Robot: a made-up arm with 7 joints.
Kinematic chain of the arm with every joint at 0, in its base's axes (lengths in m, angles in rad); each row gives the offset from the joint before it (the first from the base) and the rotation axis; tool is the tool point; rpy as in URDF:
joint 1: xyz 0 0 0.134 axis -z
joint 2: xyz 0 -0.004 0.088 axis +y
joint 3: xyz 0 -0.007 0.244 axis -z
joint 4: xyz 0 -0.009 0.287 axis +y
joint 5: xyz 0 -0.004 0.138 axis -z
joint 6: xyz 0 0 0.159 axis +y
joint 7: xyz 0 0 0.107 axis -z
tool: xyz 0 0 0 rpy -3.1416 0 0
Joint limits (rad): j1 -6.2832..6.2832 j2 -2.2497..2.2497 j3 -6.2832..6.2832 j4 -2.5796..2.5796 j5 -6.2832..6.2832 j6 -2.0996..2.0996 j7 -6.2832..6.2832
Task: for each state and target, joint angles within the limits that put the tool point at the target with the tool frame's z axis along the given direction. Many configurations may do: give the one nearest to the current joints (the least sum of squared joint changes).
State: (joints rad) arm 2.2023 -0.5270 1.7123 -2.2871 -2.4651 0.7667 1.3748
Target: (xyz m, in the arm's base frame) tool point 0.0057 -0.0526 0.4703 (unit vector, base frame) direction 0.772 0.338 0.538
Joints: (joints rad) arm 2.0738 -0.5168 2.5732 -2.5785 -2.1962 0.8378 1.3748
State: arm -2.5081 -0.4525 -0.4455 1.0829 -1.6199 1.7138 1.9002
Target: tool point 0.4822 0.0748 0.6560 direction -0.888 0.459 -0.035
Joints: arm -3.5115 -1.2776 -0.1636 1.6320 -2.2682 1.6439 1.9002
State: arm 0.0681 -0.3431 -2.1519 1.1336 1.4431 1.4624 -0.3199
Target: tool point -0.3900 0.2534 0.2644 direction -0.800 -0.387 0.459
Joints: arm 0.1847 -0.8779 -2.7062 1.8537 0.5932 1.2040 -0.3199
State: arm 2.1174 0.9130 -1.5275 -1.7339 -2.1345 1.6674 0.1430
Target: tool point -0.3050 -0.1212 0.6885 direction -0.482 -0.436 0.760
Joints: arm 1.9285 0.6617 -1.1182 -1.3171 -3.0018 2.0996 0.1430
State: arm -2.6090 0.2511 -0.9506 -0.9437 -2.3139 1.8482 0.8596
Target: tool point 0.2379 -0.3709 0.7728 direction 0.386 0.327 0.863
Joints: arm -1.9522 -0.3624 -0.5893 -0.7480 -2.3081 2.0644 0.8596
